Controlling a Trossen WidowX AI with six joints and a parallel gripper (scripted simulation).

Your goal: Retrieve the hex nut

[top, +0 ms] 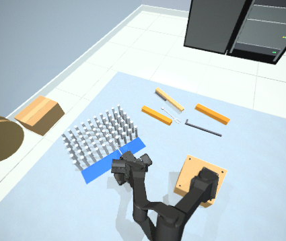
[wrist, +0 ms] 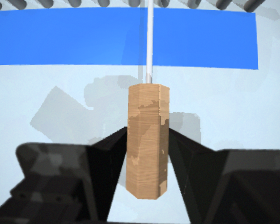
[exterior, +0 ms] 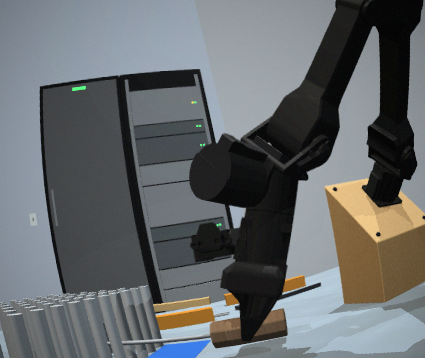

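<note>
Now: the blue taped strip 130 mm ahead of my gripper tip, 30 mm below it and 20 mm to the right of it. From my gripper tip the other things lie so: small wrench (450 mm to the right, 20 mm below, 20 mm behind); hex nut (260 mm ahead, 130 mm to the right, 20 mm below); hook tool (90 mm ahead, 50 mm to the right).
</note>
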